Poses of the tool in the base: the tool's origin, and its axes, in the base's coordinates. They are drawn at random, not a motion.
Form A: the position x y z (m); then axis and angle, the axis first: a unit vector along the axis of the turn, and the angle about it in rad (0 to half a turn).
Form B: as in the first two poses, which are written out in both.
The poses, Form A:
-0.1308 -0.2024 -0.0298 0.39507 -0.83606 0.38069 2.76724
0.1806 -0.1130 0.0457 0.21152 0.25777 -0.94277 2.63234
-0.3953 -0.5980 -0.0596 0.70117 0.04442 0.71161 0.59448
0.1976 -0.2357 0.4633 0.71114 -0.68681 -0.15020 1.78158
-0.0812 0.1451 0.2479 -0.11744 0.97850 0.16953 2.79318
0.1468 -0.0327 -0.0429 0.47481 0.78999 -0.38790 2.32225
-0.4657 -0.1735 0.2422 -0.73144 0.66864 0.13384 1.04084
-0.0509 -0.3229 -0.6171 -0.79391 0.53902 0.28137 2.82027
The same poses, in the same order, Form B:
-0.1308 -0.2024 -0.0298 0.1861 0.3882 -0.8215 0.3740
0.1806 -0.1130 0.0457 0.2519 0.2047 0.2495 -0.9124
-0.3953 -0.5980 -0.0596 0.9561 0.2054 0.0130 0.2084
0.1976 -0.2357 0.4633 0.6288 0.5530 -0.5340 -0.1168
-0.0812 0.1451 0.2479 0.1733 -0.1157 0.9637 0.1670
0.1468 -0.0327 -0.0429 0.3983 0.4355 0.7246 -0.3558
-0.4657 -0.1735 0.2422 0.8676 -0.3637 0.3325 0.0666
-0.0509 -0.3229 -0.6171 0.1600 -0.7837 0.5321 0.2777

